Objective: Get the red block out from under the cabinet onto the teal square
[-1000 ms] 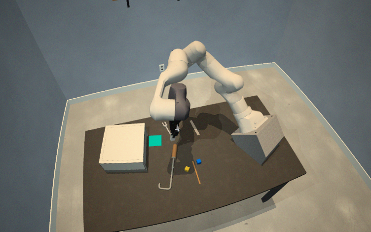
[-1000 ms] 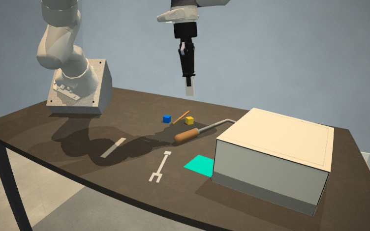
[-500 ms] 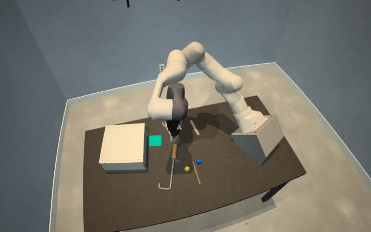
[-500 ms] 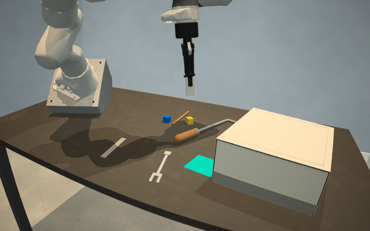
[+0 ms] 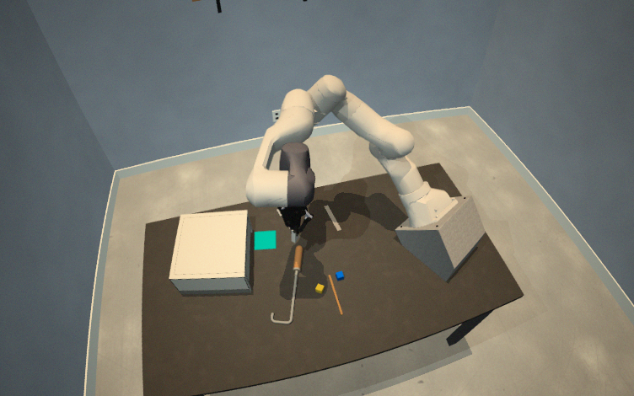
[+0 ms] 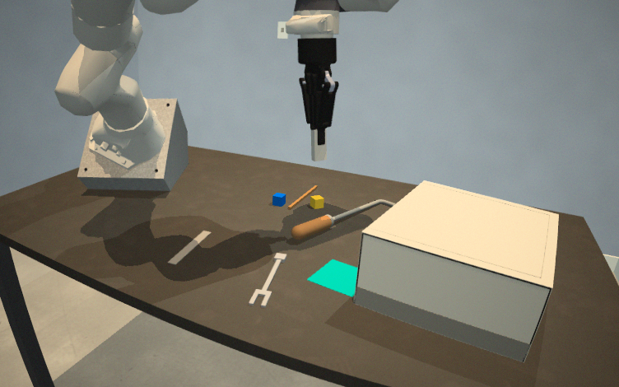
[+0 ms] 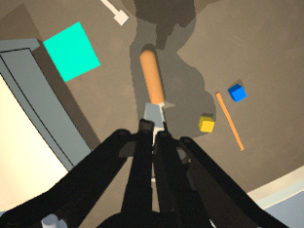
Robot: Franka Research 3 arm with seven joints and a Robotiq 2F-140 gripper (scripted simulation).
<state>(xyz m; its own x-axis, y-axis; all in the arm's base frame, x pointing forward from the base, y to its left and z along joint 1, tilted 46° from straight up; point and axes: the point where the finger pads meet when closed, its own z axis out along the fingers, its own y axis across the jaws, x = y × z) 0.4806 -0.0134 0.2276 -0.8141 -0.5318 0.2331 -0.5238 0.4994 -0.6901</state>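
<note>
The hook tool is 90 mm ahead of my hand, 70 mm to the left of it and 190 mm below it. The rest, counted from my hand: yellow cube (10 mm behind, 150 mm to the left, 190 mm below); teal square (70 mm ahead, 170 mm to the right, 200 mm below); blue cube (100 mm behind, 150 mm to the left, 190 mm below).
</note>
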